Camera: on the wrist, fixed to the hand. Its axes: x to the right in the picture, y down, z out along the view.
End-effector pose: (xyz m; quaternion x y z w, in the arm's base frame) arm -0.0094 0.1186 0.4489 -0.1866 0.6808 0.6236 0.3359
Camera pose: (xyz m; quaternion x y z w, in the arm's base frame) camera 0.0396 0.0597 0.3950 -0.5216 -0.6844 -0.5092 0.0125
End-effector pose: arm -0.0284 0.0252 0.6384 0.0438 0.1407 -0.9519 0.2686
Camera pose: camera -0.0644 0.1084 0.6147 0.0178 -0.2227 -0.5150 0.8276
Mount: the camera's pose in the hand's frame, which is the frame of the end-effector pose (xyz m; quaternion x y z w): -0.0071 -0.0810 -0.0466 0.2530 -0.1819 0.6617 0.6820
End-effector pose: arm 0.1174 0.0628 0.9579 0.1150 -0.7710 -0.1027 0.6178
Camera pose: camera 0.1685 -0.0129 0.9370 -0.2941 -0.7403 0.5129 0.3200
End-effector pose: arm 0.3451 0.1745 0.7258 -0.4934 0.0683 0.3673 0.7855
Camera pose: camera 0.4041 0.1127 0.7644 -0.0258 0.3231 0.8427 0.4299
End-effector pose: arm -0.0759 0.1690 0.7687 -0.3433 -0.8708 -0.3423 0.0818
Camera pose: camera -0.1278 0.0918 0.7573 -0.8519 -0.4682 0.1034 0.2107
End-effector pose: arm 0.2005 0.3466 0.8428 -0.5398 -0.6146 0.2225 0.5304
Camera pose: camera 0.2064 0.3005 0.9242 -0.6002 -0.1022 0.7564 0.2393
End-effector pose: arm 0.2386 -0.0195 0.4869 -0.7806 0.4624 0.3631 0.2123
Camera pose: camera 0.3246 -0.0075 0.5221 -0.1066 0.8851 0.4131 0.1861
